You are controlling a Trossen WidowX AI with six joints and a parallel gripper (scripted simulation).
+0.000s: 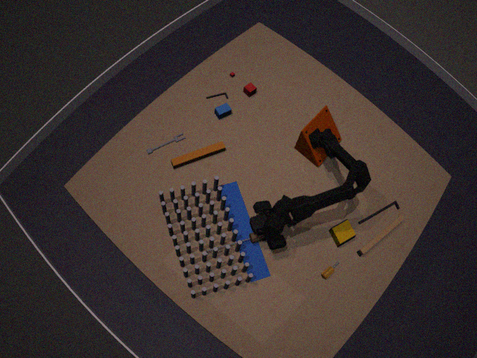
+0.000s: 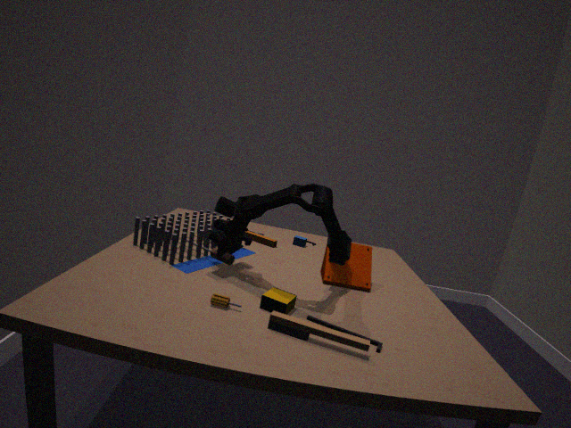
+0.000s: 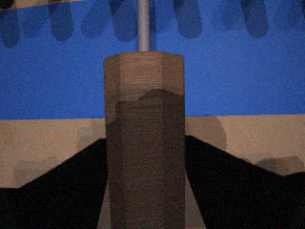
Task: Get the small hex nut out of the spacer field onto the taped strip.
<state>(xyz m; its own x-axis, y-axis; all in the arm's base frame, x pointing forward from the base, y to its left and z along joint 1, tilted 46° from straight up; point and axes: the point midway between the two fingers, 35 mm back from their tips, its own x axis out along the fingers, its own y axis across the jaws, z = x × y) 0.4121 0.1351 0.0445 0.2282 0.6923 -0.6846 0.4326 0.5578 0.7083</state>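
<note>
My gripper tip is now 6 cm to the left of the blue taped strip, 3 cm short of it and 3 cm above it. From my gripper tip the other things lie so: yellow screwdriver (29 cm to the left, 10 cm behind, 2 cm below); then yellow block (25 cm behind, 22 cm to the left, 1 cm below); then metal pick tool (9 cm ahead, 4 cm to the right).
</note>
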